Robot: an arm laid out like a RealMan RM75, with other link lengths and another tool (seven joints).
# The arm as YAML. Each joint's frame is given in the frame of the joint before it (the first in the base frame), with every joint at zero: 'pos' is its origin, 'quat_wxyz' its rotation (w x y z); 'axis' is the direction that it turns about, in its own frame. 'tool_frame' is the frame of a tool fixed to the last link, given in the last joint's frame.
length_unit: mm
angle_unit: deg
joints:
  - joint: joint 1
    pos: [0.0, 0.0, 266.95]
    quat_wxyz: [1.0, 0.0, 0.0, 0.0]
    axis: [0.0, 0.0, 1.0]
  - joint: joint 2
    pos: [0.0, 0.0, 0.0]
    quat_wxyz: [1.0, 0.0, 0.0, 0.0]
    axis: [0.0, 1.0, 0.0]
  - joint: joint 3
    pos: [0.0, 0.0, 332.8]
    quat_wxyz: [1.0, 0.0, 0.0, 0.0]
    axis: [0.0, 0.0, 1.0]
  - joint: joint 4
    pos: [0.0, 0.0, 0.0]
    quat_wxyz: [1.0, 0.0, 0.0, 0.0]
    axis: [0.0, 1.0, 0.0]
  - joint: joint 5
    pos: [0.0, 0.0, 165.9]
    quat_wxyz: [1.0, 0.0, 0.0, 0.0]
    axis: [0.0, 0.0, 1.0]
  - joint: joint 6
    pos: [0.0, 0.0, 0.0]
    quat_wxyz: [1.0, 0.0, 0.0, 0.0]
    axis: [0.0, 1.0, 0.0]
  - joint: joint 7
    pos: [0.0, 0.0, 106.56]
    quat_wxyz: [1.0, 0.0, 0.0, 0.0]
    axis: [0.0, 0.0, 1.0]
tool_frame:
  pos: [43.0, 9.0, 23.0]
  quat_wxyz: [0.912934, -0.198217, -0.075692, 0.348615]
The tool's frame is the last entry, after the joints.
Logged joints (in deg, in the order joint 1, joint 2, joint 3, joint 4, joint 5, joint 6, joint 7), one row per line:
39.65 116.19 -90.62 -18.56 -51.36 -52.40 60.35
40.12 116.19 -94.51 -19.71 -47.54 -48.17 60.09
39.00 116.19 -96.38 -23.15 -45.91 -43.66 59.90
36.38 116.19 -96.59 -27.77 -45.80 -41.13 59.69
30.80 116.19 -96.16 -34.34 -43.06 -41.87 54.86
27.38 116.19 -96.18 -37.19 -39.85 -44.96 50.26
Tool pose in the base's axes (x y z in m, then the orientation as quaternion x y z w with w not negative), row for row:
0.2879 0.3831 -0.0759 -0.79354 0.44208 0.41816 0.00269
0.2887 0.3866 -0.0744 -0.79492 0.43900 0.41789 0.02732
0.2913 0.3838 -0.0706 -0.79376 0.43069 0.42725 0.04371
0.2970 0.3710 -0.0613 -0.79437 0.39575 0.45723 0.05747
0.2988 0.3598 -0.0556 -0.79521 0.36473 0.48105 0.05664
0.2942 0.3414 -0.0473 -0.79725 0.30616 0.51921 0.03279
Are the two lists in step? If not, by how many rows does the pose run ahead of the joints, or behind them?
The pose runs 1 row ahead of the joints: the pose in row i belongs to the joints in row i + 1.
